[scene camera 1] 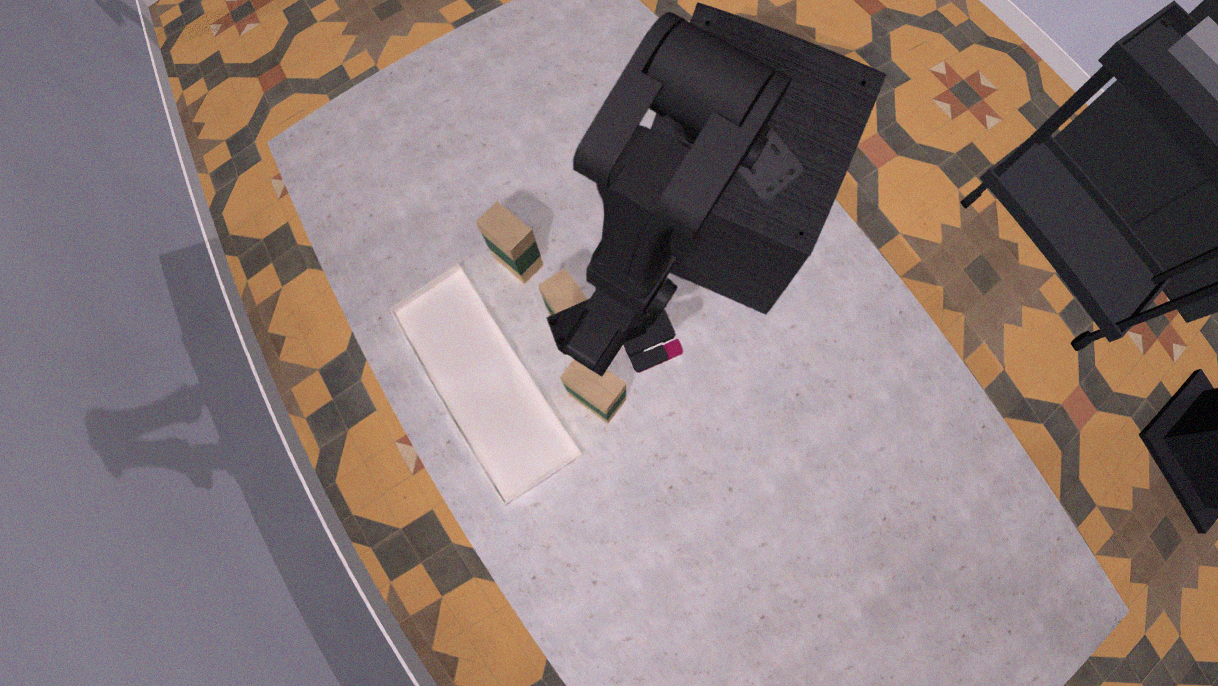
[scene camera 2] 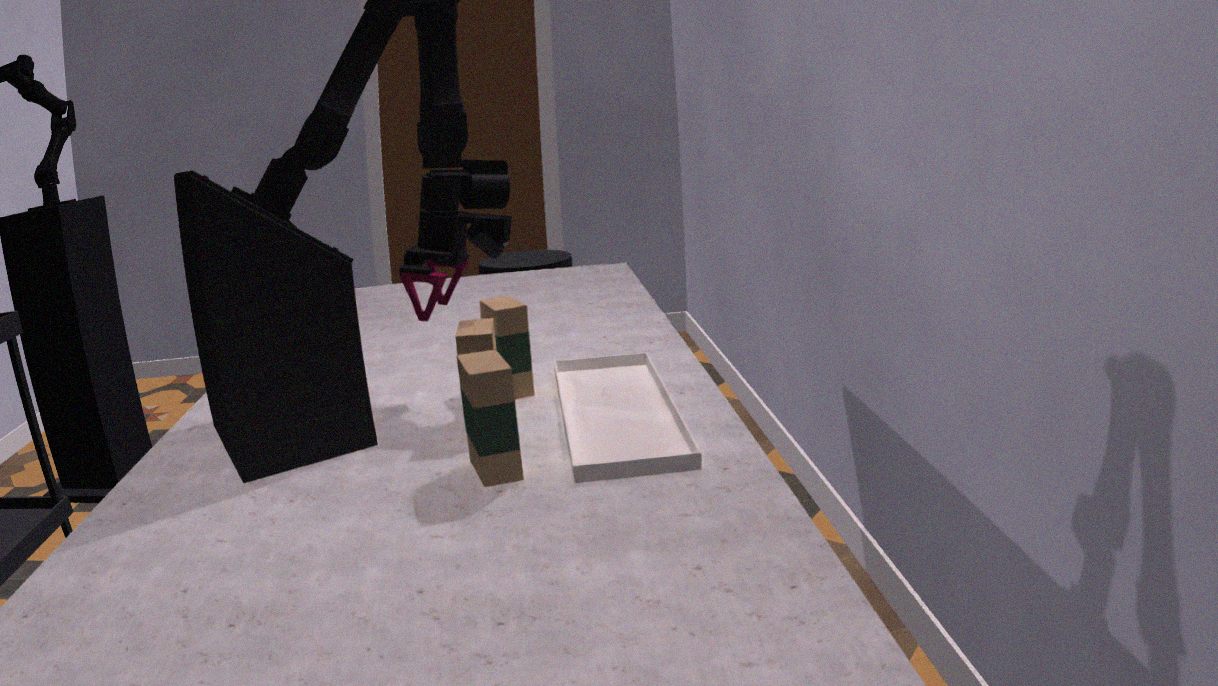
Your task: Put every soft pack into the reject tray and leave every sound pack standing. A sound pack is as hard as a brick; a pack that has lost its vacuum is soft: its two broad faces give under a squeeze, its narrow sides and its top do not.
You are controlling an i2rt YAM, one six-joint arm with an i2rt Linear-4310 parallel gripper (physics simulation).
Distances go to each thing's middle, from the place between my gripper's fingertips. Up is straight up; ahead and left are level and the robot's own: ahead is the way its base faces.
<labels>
The white reject tray point(scene camera 1: 517, 440) lies 26 cm ahead of my hand, 10 cm to the right of it and 13 cm below it.
</labels>
